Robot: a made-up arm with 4 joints. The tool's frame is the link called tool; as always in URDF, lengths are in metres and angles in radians. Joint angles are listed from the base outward. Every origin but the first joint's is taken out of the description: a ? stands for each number. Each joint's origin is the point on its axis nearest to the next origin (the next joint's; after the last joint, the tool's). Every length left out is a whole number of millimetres.
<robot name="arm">
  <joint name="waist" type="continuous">
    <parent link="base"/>
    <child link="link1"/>
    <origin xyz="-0.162 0.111 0.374" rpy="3.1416 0 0"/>
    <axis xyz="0 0 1"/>
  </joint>
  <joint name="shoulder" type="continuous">
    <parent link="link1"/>
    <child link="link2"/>
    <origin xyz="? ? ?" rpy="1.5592 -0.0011 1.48"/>
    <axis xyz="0 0 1"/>
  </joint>
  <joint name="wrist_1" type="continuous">
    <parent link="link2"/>
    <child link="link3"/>
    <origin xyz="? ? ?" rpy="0.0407 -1.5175 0"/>
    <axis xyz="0 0 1"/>
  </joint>
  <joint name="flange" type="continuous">
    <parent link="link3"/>
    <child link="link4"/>
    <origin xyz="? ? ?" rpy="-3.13 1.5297 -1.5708"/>
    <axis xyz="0 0 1"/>
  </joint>
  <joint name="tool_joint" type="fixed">
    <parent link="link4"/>
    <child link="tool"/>
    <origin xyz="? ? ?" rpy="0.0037 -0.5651 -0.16"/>
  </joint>
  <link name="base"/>
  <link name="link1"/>
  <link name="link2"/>
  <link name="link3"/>
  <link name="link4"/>
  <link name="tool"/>
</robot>
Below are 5 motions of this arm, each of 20 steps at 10 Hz.
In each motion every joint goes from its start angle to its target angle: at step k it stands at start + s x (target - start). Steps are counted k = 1, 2, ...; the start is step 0. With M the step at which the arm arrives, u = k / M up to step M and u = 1 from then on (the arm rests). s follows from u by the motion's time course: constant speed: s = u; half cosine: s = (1 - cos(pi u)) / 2; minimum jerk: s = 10 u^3 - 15 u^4 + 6 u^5.
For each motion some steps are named. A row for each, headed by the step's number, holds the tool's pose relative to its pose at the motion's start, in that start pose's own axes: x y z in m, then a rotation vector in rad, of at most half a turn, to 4 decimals.
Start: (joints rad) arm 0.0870 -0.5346 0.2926 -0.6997
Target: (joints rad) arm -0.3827 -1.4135 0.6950 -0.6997
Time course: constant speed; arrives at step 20
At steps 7, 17, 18, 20:
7: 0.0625 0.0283 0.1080 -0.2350 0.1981 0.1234
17: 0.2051 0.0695 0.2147 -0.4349 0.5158 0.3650
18: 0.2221 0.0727 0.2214 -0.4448 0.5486 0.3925
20: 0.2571 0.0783 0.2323 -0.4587 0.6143 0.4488

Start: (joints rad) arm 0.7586 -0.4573 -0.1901 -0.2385
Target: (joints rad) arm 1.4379 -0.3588 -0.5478 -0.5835
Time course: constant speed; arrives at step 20
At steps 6, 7, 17, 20:
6: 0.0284 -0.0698 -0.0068 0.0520 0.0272 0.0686
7: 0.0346 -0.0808 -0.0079 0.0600 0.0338 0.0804
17: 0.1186 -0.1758 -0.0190 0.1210 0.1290 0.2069
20: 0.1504 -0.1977 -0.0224 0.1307 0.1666 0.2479

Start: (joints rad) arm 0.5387 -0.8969 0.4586 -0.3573
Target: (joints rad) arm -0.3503 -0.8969 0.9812 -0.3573
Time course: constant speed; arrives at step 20
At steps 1, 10, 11, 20:
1: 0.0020 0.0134 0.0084 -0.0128 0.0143 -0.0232
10: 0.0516 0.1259 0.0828 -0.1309 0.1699 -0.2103
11: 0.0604 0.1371 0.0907 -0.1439 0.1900 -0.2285
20: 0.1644 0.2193 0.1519 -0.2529 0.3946 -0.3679

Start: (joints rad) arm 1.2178 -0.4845 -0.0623 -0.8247
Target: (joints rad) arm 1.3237 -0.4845 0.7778 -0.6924
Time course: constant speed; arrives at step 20
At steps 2, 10, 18, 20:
2: -0.0090 -0.0014 -0.0086 -0.0320 -0.0733 0.0432
10: -0.0381 -0.0135 -0.0501 -0.1629 -0.3646 0.2168
18: -0.0532 -0.0348 -0.0991 -0.3011 -0.6531 0.3883
20: -0.0545 -0.0413 -0.1119 -0.3371 -0.7248 0.4302

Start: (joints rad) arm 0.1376 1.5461 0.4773 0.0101
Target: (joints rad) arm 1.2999 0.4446 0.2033 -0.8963
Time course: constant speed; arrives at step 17
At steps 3, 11, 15, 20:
3: 0.0509 -0.0311 0.0718 0.1525 0.2105 -0.1643
11: 0.2061 -0.2232 0.1202 0.4937 0.8291 -0.3421
15: 0.2693 -0.3240 0.0524 0.6192 1.1149 -0.2632
20: 0.2946 -0.3621 0.0007 0.6683 1.2346 -0.1820

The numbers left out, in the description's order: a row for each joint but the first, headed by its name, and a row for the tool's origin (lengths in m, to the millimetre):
shoulder: -0.018 -0.004 0
wrist_1: -0.264 -0.118 0
flange: -0.007 0.08 0
tool: -0.153 0.023 0

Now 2 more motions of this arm.
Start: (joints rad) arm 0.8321 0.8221 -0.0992 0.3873
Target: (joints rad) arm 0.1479 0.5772 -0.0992 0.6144
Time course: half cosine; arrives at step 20
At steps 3, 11, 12, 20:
3: 0.0043 0.0084 0.0035 -0.0271 0.0182 -0.0003
11: 0.0543 0.0977 0.0164 -0.2738 0.1963 -0.0338
12: 0.0627 0.1113 0.0149 -0.3077 0.2221 -0.0434
20: 0.1040 0.1714 -0.0033 -0.4547 0.3363 -0.1013

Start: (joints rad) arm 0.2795 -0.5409 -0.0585 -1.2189
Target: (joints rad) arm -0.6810 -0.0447 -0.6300 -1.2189
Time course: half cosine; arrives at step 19
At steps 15, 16, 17, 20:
15: -0.0635 0.2007 0.0600 0.3348 0.5691 -0.9694
16: -0.0638 0.2115 0.0610 0.3575 0.5826 -1.0183
17: -0.0638 0.2194 0.0616 0.3745 0.5914 -1.0541
20: -0.0637 0.2259 0.0620 0.3886 0.5979 -1.0833

